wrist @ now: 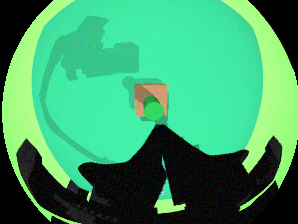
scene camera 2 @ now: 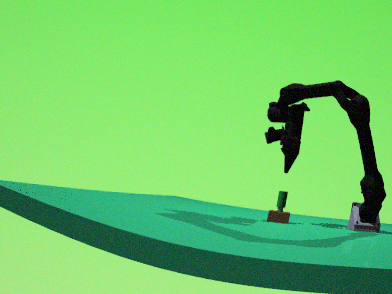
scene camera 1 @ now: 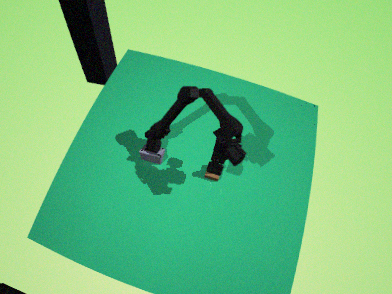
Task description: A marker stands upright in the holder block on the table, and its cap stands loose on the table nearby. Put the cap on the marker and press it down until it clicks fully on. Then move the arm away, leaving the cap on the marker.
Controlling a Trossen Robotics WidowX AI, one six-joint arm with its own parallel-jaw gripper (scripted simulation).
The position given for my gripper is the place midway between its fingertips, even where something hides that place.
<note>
My gripper (scene camera 2: 285,173) is shut, holding nothing.
My gripper shows as well in the wrist view (wrist: 159,128).
</note>
